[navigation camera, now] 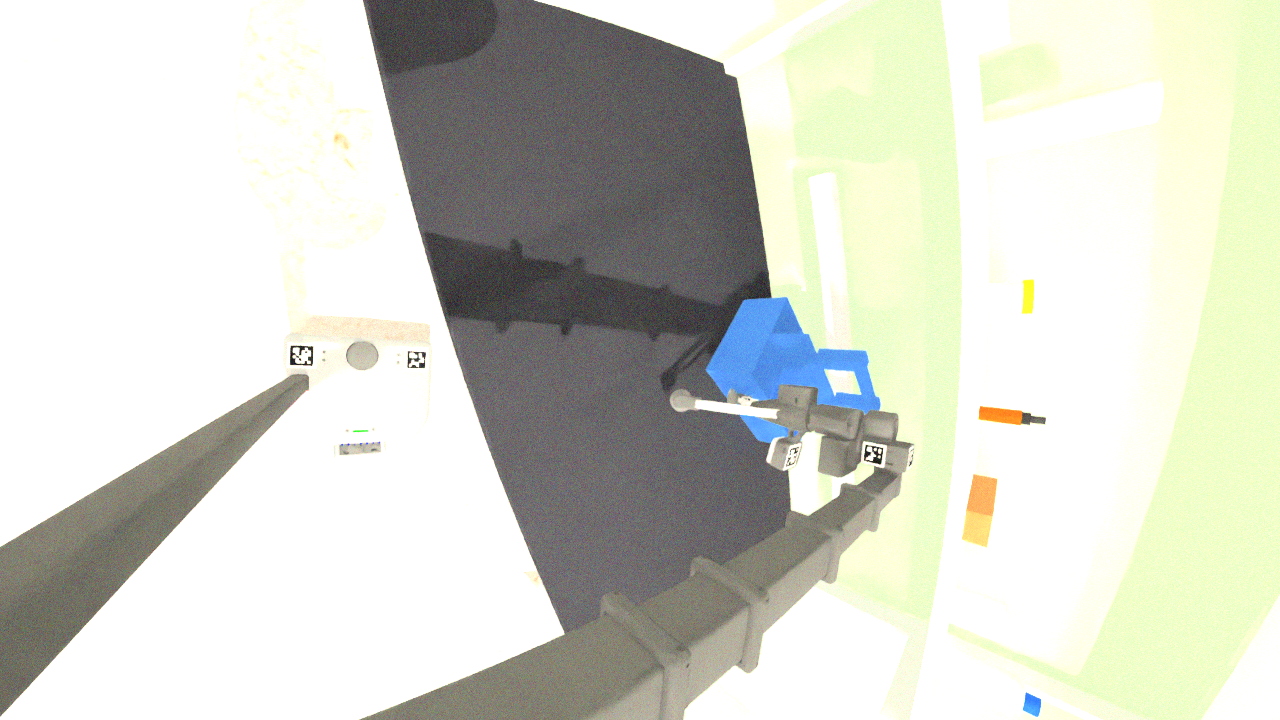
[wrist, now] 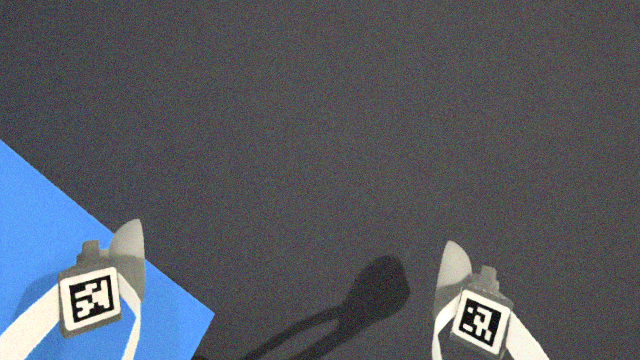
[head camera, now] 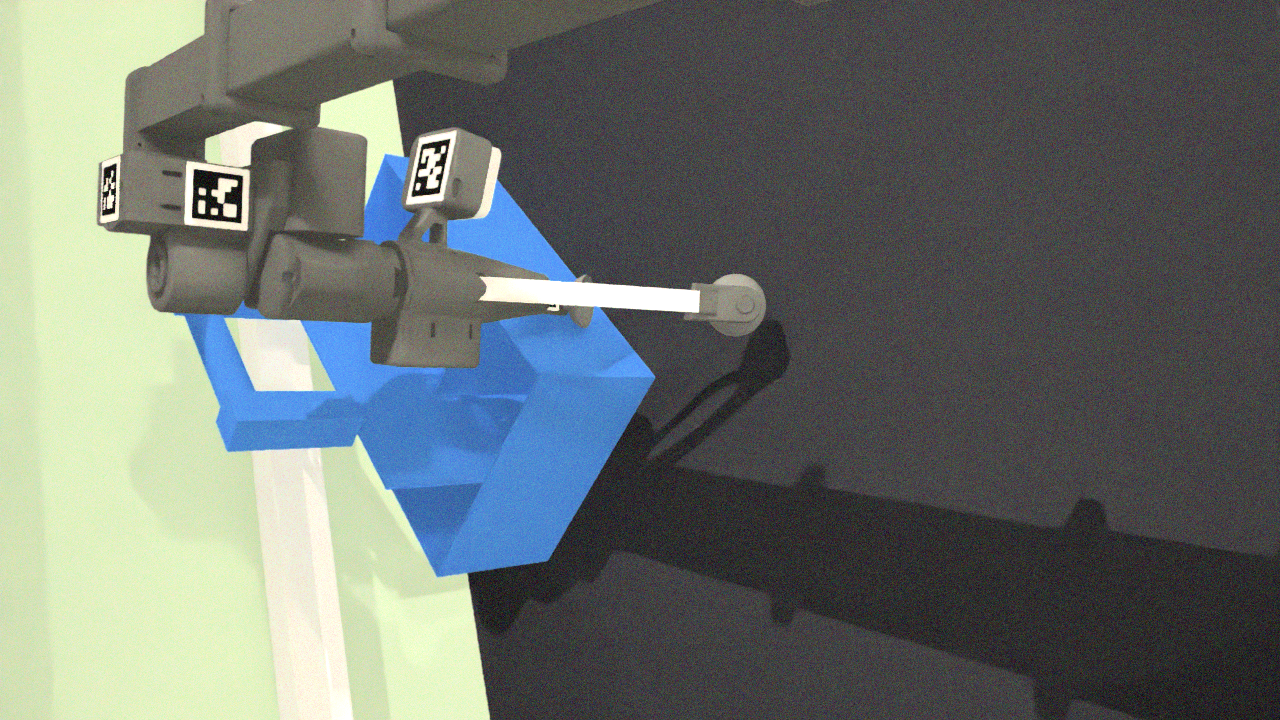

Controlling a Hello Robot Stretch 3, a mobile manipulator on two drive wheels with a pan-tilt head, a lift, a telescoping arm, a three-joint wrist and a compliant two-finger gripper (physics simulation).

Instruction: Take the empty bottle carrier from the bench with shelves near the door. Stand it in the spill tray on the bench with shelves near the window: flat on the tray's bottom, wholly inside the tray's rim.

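Frame: origin at the robot's base, x left, y ahead, z down, level; metres.
Seen in the pictures: gripper, fingertip midpoint: point(navigation camera: 701, 398) point(wrist: 295, 259) point(head camera: 672, 304); robot's base, origin of the base link: point(navigation camera: 362, 354).
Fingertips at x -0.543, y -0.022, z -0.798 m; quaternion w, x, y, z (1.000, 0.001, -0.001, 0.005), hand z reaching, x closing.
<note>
Pixels of each thing's top centre, then the offset from my fingertips to it. "*": a spot on its surface instead. Level surfaces: height alone.
- blue bottle carrier, middle of its top: point(head camera: 198, 351) point(navigation camera: 872, 385) dx -0.234, dy +0.048, dz -0.244 m
- dark bench top, its level: dz +0.036 m
- orange tool, surface spot: point(navigation camera: 999, 414) * dx -0.251, dy +0.020, dz -0.451 m
- orange box, surface spot: point(navigation camera: 980, 510) * dx -0.272, dy -0.155, dz -0.442 m
- yellow block, surface spot: point(navigation camera: 1028, 295) * dx -0.161, dy +0.203, dz -0.475 m
- small blue item, surface spot: point(navigation camera: 1032, 703) * dx -0.397, dy -0.544, dz -0.587 m
The blue bottle carrier point(head camera: 572, 456) point(navigation camera: 750, 335) point(wrist: 30, 215) stands on the dark bench top point(head camera: 984, 268) point(navigation camera: 581, 179) by its long edge, with open compartments and a looped handle. My gripper point(head camera: 660, 301) point(navigation camera: 708, 399) point(wrist: 295, 259) is open, its two fingertips wide apart with nothing between them. In the wrist view one fingertip is over the carrier's blue wall near a corner; the other is over the dark bench top. The gripper body and wrist hide part of the carrier in the head view. The spill tray does not show.
A white bar point(head camera: 299, 537) runs behind the carrier along the pale green background. Past it are an orange tool point(navigation camera: 999, 414), an orange box point(navigation camera: 980, 510), a yellow block point(navigation camera: 1028, 295) and a small blue item point(navigation camera: 1032, 703). My arm point(navigation camera: 716, 617) reaches across the bench.
</note>
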